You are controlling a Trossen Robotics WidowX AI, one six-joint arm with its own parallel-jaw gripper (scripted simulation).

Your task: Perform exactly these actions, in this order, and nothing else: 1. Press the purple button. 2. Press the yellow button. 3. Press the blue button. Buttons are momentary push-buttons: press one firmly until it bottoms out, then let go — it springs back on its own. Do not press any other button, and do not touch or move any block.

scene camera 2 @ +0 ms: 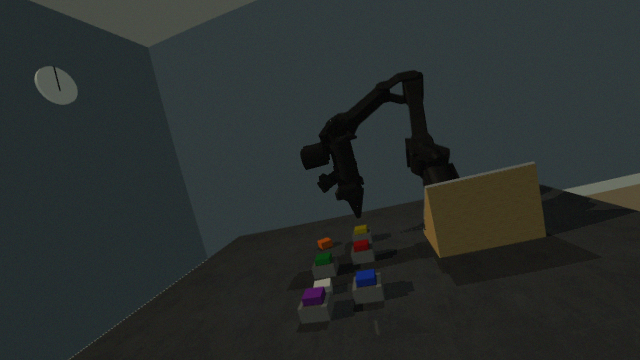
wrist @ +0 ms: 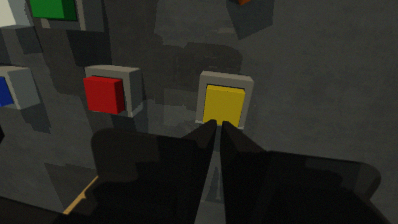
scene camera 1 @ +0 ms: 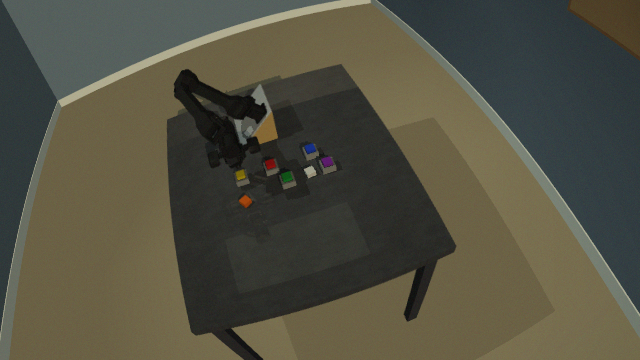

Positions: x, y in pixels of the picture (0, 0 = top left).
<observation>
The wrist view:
my gripper: 218, 126
yellow button: 221, 103
red button: 105, 95
</observation>
